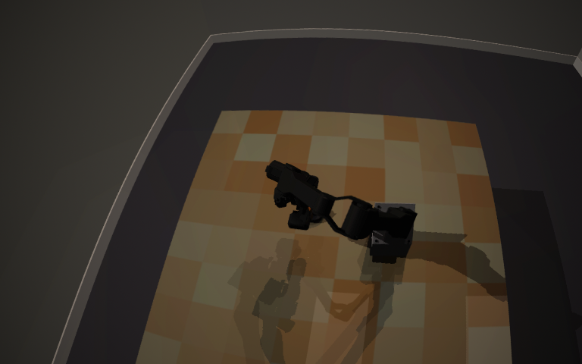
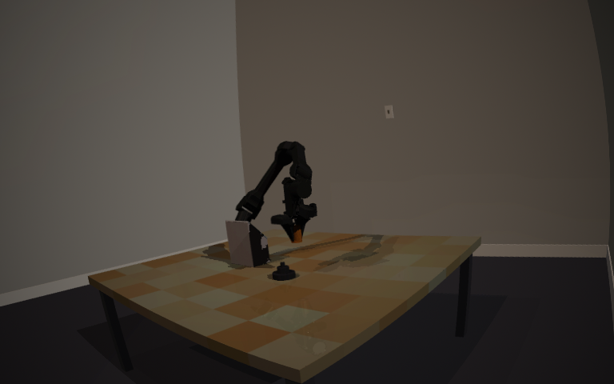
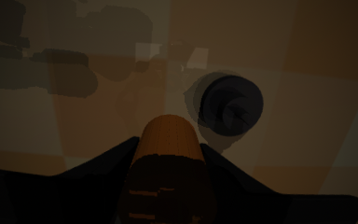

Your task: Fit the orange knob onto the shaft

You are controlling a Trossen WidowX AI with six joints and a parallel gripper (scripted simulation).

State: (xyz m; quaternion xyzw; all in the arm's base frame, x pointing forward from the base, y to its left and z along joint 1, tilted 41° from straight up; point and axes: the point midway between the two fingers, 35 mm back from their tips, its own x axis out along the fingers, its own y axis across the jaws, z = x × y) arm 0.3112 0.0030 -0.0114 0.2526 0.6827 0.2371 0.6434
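Now: the shaft pedestal 9 cm to the right of my gripper tip and 10 cm below it. Also, from my gripper tip: orange knob 2 cm above.
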